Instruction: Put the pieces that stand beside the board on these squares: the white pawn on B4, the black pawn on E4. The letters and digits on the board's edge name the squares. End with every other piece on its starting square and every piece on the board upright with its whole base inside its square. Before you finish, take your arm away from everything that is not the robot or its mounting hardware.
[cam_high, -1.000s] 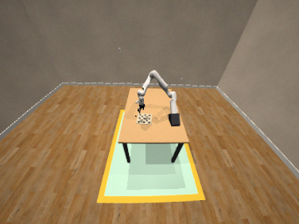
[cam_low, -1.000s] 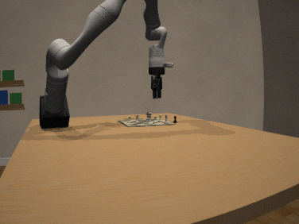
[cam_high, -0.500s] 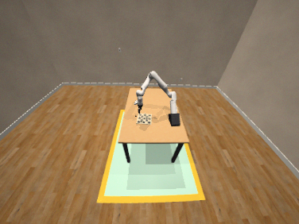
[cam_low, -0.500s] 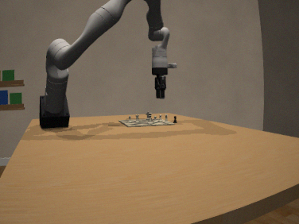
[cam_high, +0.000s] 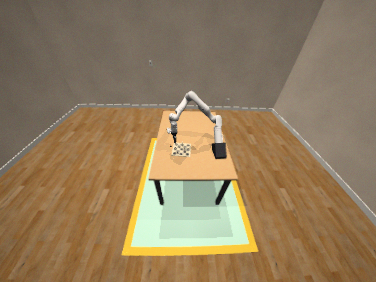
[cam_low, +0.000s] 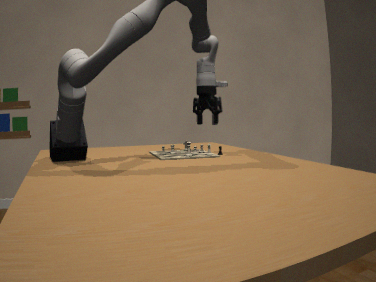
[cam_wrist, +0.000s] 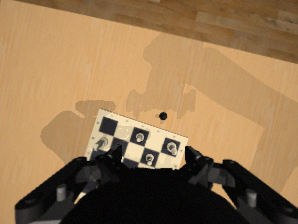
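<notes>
The black pawn lies 110 mm below my hand, 50 mm ahead of it and 20 mm to the right of it. Round my hand: chessboard (120 mm below, 80 mm behind, 40 mm to the left).
</notes>
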